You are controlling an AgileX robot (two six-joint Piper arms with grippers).
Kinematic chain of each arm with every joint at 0, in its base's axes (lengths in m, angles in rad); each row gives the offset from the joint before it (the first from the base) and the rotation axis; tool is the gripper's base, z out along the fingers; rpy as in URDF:
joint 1: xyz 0 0 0.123 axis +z
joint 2: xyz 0 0 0 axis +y
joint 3: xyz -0.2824 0 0.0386 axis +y
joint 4: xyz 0.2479 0 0.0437 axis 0.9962 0 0.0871
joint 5: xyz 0 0 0 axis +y
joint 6: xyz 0.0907 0 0.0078 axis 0.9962 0 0.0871
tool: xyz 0 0 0 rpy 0 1.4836 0
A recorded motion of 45 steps. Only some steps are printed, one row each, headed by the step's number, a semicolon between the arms.
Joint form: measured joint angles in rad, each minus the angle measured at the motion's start. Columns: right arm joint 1, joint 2, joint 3, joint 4, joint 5, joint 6; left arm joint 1, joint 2, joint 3, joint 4, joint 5, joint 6.
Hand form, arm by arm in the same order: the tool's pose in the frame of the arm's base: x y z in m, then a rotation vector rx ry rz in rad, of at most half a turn. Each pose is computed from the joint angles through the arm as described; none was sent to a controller.
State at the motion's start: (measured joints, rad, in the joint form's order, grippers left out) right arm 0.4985 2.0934 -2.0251 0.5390 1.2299 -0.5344; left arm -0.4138 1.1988 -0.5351 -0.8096 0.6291 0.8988
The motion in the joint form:
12: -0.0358 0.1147 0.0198 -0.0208 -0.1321 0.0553; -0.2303 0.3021 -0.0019 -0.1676 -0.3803 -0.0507
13: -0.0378 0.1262 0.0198 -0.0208 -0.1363 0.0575; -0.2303 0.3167 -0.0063 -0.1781 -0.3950 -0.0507
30: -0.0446 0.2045 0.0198 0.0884 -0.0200 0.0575; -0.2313 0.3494 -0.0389 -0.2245 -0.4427 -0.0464
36: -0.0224 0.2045 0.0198 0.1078 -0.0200 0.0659; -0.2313 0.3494 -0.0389 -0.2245 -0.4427 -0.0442
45: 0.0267 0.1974 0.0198 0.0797 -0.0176 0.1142; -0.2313 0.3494 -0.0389 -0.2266 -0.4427 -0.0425
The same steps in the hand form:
12: 0.4149 0.2518 0.2451 -1.0358 2.4991 0.6912; 0.1829 -0.1607 0.1528 0.7692 2.5400 -0.5329
13: 0.4169 0.2517 0.2397 -1.0285 2.5101 0.6910; 0.1855 -0.1614 0.1506 0.7496 2.5455 -0.5234
30: 0.4129 0.2571 0.2046 -1.0442 2.6548 0.8850; 0.1969 -0.1664 0.1509 0.6730 2.5317 -0.5081
36: 0.4066 0.2675 0.2056 -1.0545 2.6505 0.9176; 0.1969 -0.1664 0.1509 0.6757 2.5307 -0.5073
45: 0.3930 0.2849 0.2076 -1.0826 2.6730 0.8965; 0.1969 -0.1665 0.1509 0.6752 2.5306 -0.5078

